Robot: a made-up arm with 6 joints.
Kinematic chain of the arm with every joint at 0, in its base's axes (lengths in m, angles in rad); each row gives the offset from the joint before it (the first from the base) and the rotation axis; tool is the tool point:
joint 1: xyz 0 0 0.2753 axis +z
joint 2: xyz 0 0 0 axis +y
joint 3: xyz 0 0 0.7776 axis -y
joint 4: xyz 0 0 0 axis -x
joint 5: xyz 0.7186 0 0 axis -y
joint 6: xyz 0 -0.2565 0 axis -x
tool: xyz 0 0 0
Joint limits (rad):
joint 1: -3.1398..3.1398
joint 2: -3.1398..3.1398
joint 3: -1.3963..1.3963
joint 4: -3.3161..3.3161
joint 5: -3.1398..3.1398
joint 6: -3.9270..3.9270
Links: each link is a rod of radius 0.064 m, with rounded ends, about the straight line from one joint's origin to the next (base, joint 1, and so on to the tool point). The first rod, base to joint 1, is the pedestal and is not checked.
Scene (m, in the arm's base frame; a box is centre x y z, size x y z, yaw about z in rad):
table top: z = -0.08
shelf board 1: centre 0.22 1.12 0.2 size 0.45 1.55 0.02 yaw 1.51
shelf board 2: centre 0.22 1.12 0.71 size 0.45 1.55 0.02 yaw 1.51
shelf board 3: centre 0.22 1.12 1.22 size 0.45 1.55 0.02 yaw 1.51
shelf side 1: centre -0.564 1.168 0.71 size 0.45 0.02 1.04 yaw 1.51
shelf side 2: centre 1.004 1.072 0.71 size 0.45 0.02 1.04 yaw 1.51
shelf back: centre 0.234 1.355 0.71 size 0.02 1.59 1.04 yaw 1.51
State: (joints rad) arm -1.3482 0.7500 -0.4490 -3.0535 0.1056 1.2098
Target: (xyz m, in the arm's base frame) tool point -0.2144 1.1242 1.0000
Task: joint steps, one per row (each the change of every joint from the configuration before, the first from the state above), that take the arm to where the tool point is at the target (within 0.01 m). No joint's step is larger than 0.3 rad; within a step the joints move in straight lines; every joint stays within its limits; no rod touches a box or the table.
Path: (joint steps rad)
1: 0.2697 -0.0953 0.0539 -0.0184 -0.0337 -0.0061
2: 0.2697 -0.0953 0.0539 -0.0183 -0.0337 -0.0062
3: 0.2697 -0.0953 0.0539 -0.0184 -0.0336 -0.0061
4: 0.2697 -0.0953 0.0540 -0.0184 -0.0337 -0.0061
5: 0.2697 -0.0953 0.0539 -0.0184 -0.0337 -0.0061
6: 0.2697 -0.0953 0.0539 -0.0183 -0.0337 -0.0062
7: 0.2533 0.0720 0.1367 -0.0291 0.0405 0.0074
8: 0.2533 0.0720 0.1367 -0.0291 0.0404 0.0073
9: 0.2533 0.0720 0.1367 -0.0291 0.0404 0.0074
10: 0.2532 0.0720 0.1367 -0.0291 0.0404 0.0073
11: 0.2533 0.0719 0.1366 -0.0291 0.0404 0.0074

